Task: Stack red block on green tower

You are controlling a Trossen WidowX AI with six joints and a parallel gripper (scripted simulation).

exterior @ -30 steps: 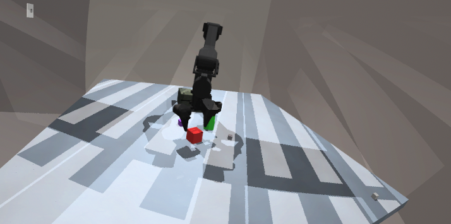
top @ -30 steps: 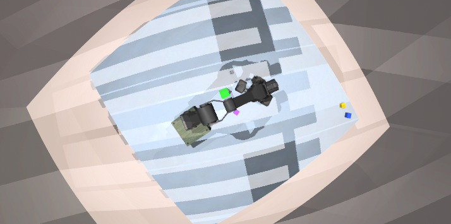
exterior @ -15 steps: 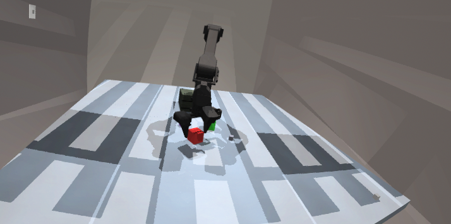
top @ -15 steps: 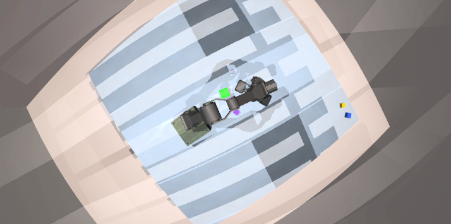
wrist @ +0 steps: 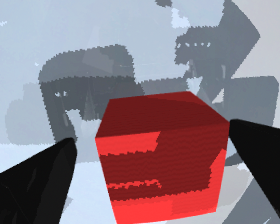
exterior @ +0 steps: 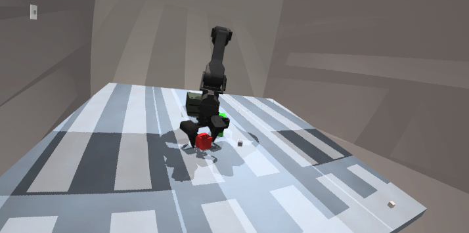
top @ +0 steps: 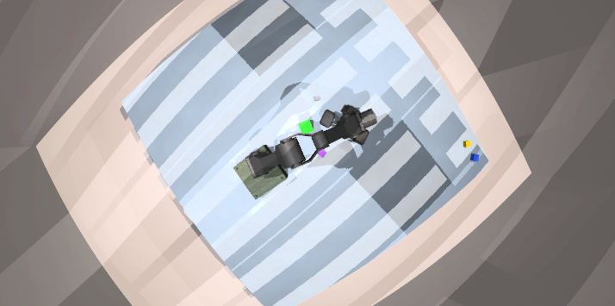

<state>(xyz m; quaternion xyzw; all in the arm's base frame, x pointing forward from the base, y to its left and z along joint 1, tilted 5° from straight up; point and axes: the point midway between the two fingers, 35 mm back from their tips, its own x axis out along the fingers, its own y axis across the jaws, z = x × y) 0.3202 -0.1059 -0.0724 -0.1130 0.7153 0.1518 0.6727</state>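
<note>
Right now my gripper tip is 20 mm below the red block. Also, from my gripper tip: yellow cube: 450 mm to the right, 400 mm ahead, 10 mm above; grey cube: 160 mm to the left; purple cube: 130 mm behind, 20 mm to the right, 10 mm above.
</note>
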